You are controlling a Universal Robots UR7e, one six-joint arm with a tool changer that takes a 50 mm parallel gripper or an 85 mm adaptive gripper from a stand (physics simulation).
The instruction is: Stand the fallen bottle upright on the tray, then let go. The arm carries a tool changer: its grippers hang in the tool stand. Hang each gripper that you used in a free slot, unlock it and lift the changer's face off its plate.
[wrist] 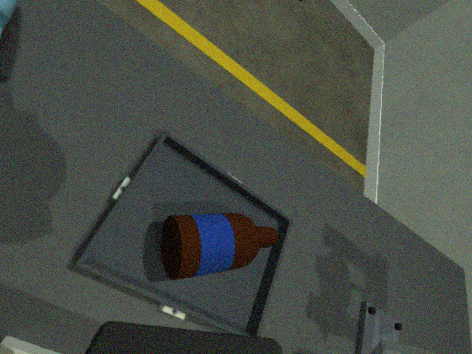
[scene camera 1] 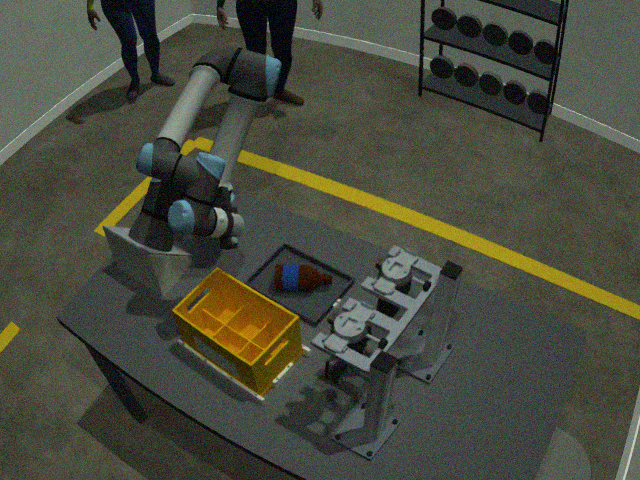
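Seen in the pictures: arm's base, origin of the base link: [scene camera 1: 149,242].
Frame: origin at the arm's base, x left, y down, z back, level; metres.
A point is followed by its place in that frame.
A brown bottle [scene camera 1: 305,278] @[y 0.050, x 0.116, z -0.469 m] [wrist: 217,245] @[y 0.041, x 0.118, z -0.422 m] with a blue band lies on its side on the dark tray [scene camera 1: 313,305] @[y 0.114, x 0.084, z -0.506 m] [wrist: 127,215] @[y 0.114, x 0.130, z -0.327 m], its neck pointing toward the tool stand [scene camera 1: 408,322] @[y -0.221, x -0.108, z -0.831 m]. The arm's wrist end, with no gripper on it, hangs left of the tray in scene camera 1; a dark edge of the tool side shows at the bottom of the wrist view. Two round changer plates, the near one [scene camera 1: 348,326] @[y -0.229, x -0.170, z -0.723 m] and the far one [scene camera 1: 396,268] @[y -0.229, x 0.014, z -0.755 m], sit in the stand's slots with grippers hanging beneath. Their fingers are mostly hidden by the stand, so their opening cannot be told.
A yellow divided crate [scene camera 1: 281,356] @[y 0.029, x -0.156, z -0.538 m] stands on the table [scene camera 1: 170,382] @[y 0.120, x -0.336, z -0.271 m] in front of the tray, near the tool stand. Two people stand on the floor behind the arm, partly out of view. A shelf rack [scene camera 1: 421,51] with dark round items stands at the back right.
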